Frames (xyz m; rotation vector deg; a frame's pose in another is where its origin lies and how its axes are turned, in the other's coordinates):
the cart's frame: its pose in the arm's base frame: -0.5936 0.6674 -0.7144 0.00 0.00 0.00
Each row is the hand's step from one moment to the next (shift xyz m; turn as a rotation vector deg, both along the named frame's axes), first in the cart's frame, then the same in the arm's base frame.
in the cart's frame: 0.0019 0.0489 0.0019 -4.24 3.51 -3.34
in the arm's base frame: 0.0019 0.0489 0.0019 -4.24 3.51 -3.34
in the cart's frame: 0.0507 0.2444 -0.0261 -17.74 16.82 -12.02
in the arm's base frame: 0.0507 0.2444 -0.0261 -17.74 16.82 -12.02
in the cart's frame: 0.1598 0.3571 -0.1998 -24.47 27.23 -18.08
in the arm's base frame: 0.1598 0.3571 -0.1998 -24.47 27.23 -18.08
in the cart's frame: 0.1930 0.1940 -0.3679 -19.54 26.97 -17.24
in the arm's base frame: 0.1930 0.1940 -0.3679 -19.54 26.97 -17.24
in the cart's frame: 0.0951 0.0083 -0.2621 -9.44 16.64 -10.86
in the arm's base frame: 0.0951 0.0083 -0.2621 -9.44 16.64 -10.86
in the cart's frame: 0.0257 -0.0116 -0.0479 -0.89 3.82 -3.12
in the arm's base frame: 0.0257 -0.0116 -0.0479 -0.89 3.82 -3.12
